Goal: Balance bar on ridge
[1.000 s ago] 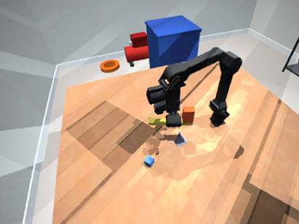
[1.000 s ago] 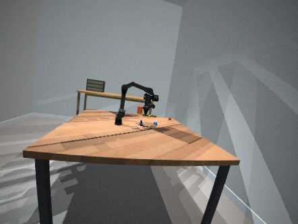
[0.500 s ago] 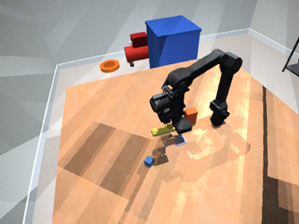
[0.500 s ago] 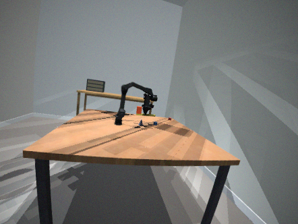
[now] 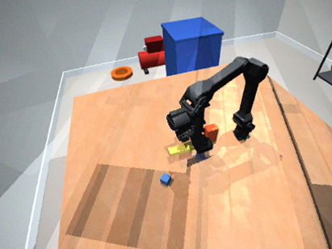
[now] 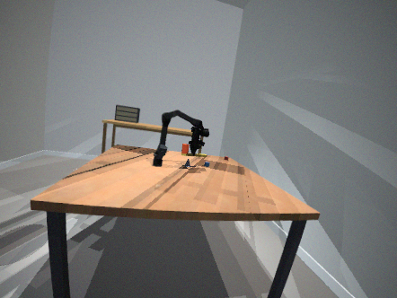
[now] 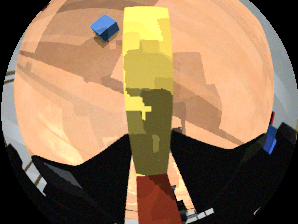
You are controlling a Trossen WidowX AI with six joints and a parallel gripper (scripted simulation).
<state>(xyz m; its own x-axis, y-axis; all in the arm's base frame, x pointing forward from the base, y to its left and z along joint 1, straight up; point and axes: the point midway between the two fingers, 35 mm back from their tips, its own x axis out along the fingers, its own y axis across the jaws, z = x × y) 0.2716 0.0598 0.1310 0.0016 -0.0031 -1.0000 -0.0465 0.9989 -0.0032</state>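
Now: gripper tip 70 mm above the dark ridge and 30 mm past it. The rest, counted from my gripper tip: small red piece: 470 mm ahead, 440 mm to the left, 80 mm below; small blue cube: 150 mm ahead, 80 mm below, 70 mm to the left.
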